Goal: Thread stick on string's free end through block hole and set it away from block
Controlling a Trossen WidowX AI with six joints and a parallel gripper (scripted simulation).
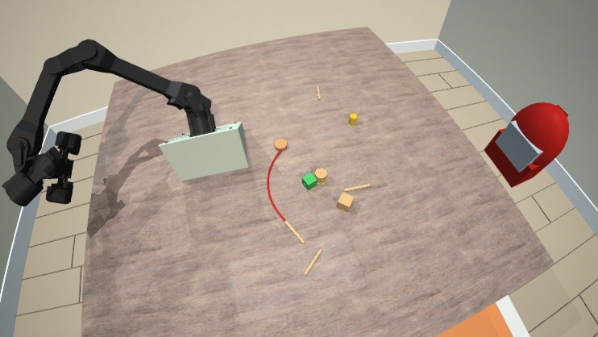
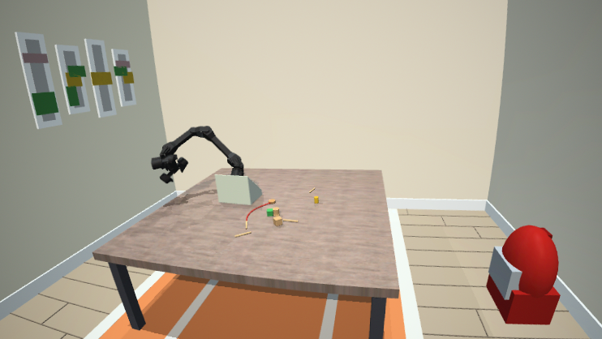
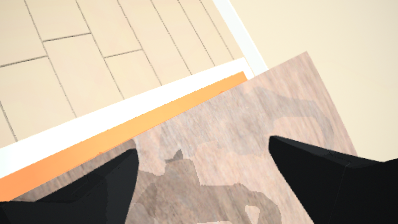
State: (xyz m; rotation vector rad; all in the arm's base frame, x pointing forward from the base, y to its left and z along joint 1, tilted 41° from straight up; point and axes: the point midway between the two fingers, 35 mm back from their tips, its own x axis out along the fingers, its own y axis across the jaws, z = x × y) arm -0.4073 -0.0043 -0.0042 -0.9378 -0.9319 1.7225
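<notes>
Right now my gripper tip is 700 mm short of the wooden cylinder, 170 mm to the left of it and 120 mm above it. Also, from my gripper tip: green block 670 mm ahead, 170 mm to the right, 120 mm below; round wooden button 630 mm ahead, 10 mm to the right, 130 mm below; thin wooden stick 580 mm ahead, 280 mm to the right, 130 mm below.
</notes>
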